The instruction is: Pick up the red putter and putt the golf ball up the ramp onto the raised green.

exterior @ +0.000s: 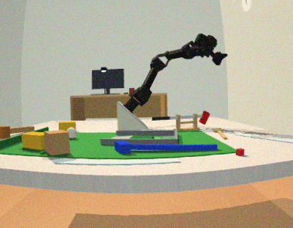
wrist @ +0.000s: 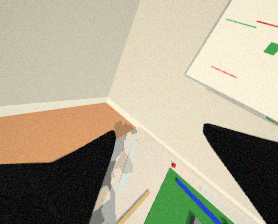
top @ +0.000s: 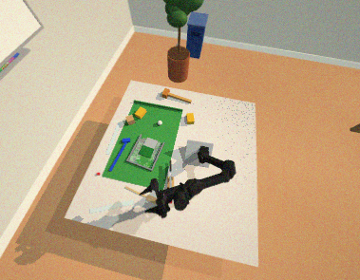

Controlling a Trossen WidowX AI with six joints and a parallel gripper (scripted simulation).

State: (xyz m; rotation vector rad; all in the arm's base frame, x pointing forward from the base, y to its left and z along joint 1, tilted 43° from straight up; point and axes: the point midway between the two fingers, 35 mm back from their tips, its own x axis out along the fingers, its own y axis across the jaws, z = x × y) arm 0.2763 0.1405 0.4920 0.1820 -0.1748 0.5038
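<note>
The wooden rack is 34 cm below my gripper tip, 16 cm to the right of it and 10 cm behind it. Also, from my gripper tip: white golf ball: 65 cm to the right, 35 cm below, 12 cm ahead; blue putter: 36 cm below, 36 cm ahead, 32 cm to the right; small red cube: 46 cm ahead, 37 cm below, 12 cm to the right.
</note>
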